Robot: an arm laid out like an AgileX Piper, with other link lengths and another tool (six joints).
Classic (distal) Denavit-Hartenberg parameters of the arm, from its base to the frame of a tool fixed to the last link. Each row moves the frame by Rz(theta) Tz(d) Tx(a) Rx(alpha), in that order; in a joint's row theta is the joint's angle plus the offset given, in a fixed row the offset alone. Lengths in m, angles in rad.
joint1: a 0; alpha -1.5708; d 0.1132; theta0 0
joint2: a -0.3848; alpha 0; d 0; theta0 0.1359
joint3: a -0.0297; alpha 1.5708; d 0; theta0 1.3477
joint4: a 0; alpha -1.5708; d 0.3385; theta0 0
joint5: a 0; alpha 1.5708; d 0; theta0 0
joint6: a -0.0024; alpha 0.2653; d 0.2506; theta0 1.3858
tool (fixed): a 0; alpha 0; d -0.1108; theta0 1.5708
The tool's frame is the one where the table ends.
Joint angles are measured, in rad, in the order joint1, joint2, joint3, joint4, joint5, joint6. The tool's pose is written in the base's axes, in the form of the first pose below.
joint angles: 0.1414 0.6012 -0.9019 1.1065 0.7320 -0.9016
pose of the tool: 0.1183, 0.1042, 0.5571, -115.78, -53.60, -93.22
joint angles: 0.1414 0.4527 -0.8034 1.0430 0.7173 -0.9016
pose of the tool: 0.0772, 0.0956, 0.5291, -116.76, -55.57, -98.22
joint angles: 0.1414 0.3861 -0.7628 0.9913 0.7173 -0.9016
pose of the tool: 0.0606, 0.0921, 0.5141, -118.09, -57.60, -100.71
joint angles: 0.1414 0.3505 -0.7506 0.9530 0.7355 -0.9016
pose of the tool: 0.0497, 0.0913, 0.5069, -118.88, -60.11, -101.78
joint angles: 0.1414 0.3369 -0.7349 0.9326 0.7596 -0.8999
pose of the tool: 0.0473, 0.0925, 0.4975, -119.92, -62.05, -100.36
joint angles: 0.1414 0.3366 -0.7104 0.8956 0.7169 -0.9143
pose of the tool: 0.0558, 0.0889, 0.4891, -122.76, -61.70, -102.24
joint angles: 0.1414 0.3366 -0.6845 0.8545 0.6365 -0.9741
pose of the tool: 0.0654, 0.0829, 0.4834, -125.88, -62.34, -108.11
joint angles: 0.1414 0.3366 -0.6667 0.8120 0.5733 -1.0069
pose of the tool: 0.0724, 0.0776, 0.4796, 125.79, 61.18, 110.06
